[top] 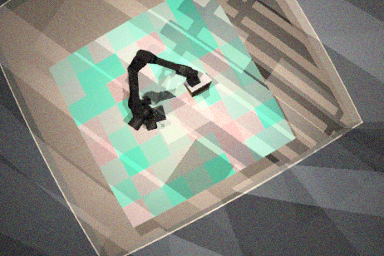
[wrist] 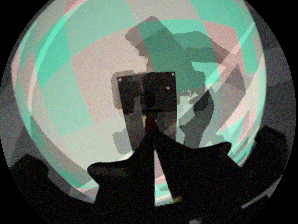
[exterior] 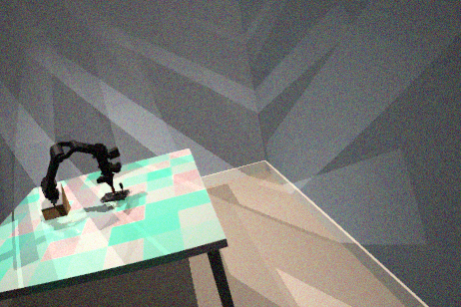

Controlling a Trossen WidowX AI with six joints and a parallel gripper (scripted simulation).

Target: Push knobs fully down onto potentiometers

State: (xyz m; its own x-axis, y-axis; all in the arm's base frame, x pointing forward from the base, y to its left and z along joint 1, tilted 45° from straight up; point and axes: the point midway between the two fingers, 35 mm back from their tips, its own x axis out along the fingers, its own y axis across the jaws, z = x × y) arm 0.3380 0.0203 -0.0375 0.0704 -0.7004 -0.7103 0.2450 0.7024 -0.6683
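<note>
Right now my gripper tip is 2 cm above the red knob.
</note>
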